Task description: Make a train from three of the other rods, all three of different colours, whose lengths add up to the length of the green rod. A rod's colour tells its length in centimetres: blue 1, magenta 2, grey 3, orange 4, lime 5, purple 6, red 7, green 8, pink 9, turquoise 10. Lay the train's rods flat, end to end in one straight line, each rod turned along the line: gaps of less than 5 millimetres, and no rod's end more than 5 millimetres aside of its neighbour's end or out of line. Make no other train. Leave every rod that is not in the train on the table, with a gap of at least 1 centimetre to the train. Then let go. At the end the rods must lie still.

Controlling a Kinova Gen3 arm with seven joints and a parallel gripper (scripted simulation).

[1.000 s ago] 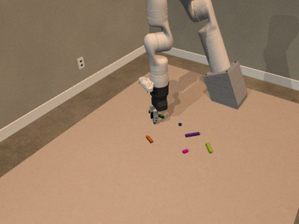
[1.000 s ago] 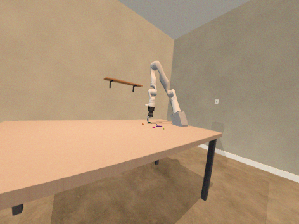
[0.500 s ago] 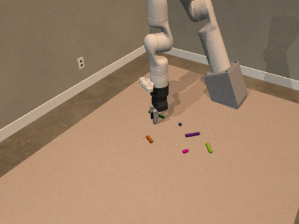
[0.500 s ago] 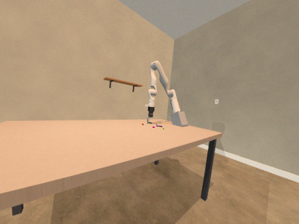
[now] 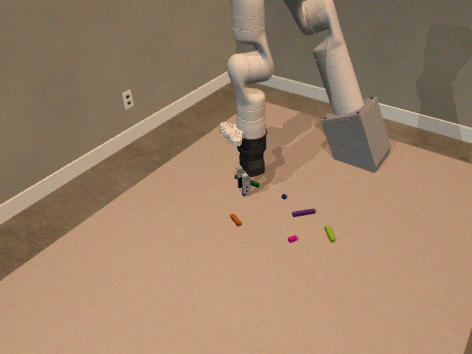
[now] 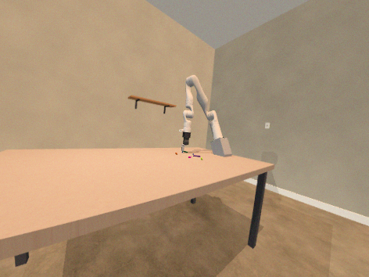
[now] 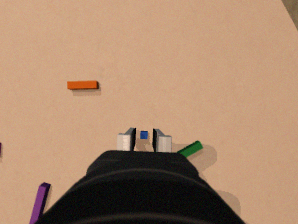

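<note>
The green rod lies 50 mm behind my hand, 30 mm below it and 20 mm to the right of it. From my hand the other things lie so: orange rod (100 mm ahead, 30 mm to the left, 30 mm below); then magenta rod (190 mm to the left, 100 mm ahead, 30 mm below); then purple rod (180 mm to the left, 30 mm below).
</note>
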